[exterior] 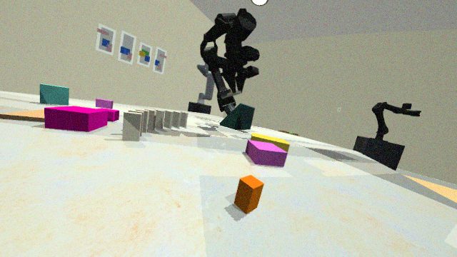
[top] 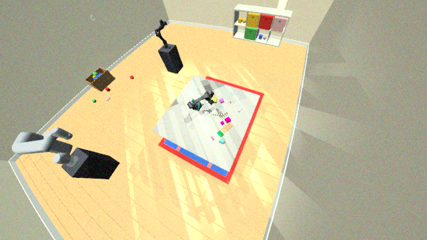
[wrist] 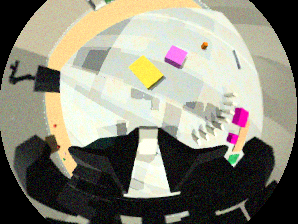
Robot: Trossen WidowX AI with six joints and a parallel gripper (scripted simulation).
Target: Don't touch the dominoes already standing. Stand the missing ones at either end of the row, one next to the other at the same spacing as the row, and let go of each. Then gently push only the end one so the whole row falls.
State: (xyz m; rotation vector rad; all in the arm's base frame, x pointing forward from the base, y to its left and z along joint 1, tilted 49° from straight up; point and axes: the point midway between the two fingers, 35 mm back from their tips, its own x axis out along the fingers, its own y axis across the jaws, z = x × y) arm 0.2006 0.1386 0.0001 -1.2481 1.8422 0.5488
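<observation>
Now: gripper tip 15 cm to the right of the flat yellow block, 13 cm above it and 2 cm short of it. The rest, counted from my gripper tip: magenta block: 36 cm ahead, 13 cm to the right, 13 cm below; then orange block: 28 cm ahead, 19 cm to the left, 13 cm below; then purple block: 17 cm to the left, 14 cm ahead, 13 cm below.
</observation>
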